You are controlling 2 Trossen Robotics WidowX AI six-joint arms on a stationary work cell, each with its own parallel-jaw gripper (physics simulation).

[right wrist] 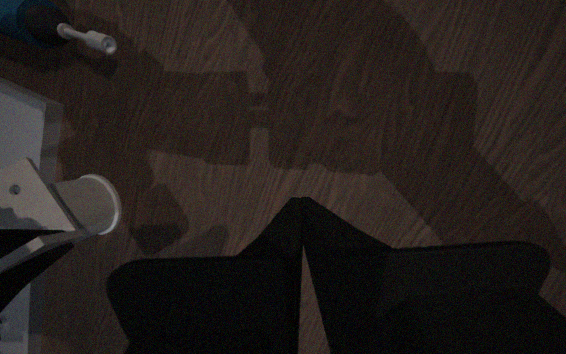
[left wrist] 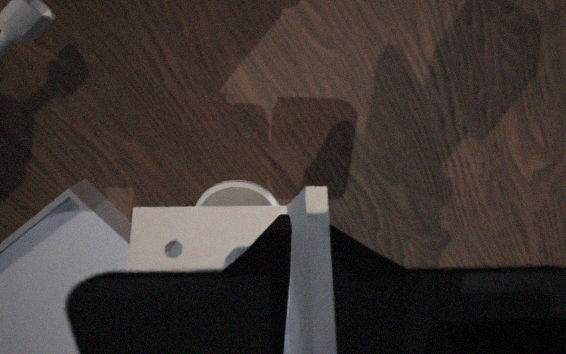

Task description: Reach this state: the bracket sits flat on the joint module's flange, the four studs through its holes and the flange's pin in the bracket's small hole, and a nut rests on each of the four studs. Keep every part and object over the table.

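Places are measured from the left arm's base along level axes (x ahead, y left, z up), in millimetres.
Where they show: left gripper, fingertip midpoint: (right wrist: 66, 241) (left wrist: 296, 224); right gripper, fingertip midpoint: (right wrist: 299, 206).
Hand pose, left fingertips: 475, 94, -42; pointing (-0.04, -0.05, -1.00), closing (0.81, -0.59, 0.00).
Note:
After its pixels a point has its place, as x, y, z.
The pale L-shaped bracket (left wrist: 150, 227) @[427, 130, -40] (right wrist: 35, 200) @[445, 115, -40] has a holed plate and an upright wall. My left gripper (left wrist: 296, 224) @[475, 94, -42] (right wrist: 66, 241) @[475, 94, -42] is shut on that wall, one black finger on each side. The grey, round joint module (left wrist: 237, 195) @[444, 104, -92] (right wrist: 90, 202) @[446, 102, -83] with a white rim shows partly past the bracket's edge; its flange, pin and studs are hidden, so I cannot tell whether the bracket touches it. My right gripper (right wrist: 299, 206) @[623, 190, -30] is shut and empty, to the right of the module in the right wrist view. No nuts can be made out.
A grey tray (left wrist: 102, 207) @[363, 147, -102] (right wrist: 51, 125) @[362, 146, -101] lies beside the bracket and module. A blue-handled tool with a metal socket tip (right wrist: 97, 41) @[428, 235, -83] is at the upper left of the right wrist view. A grey metal piece (left wrist: 25, 22) @[424, 231, -84] shows at the left wrist view's top-left corner.

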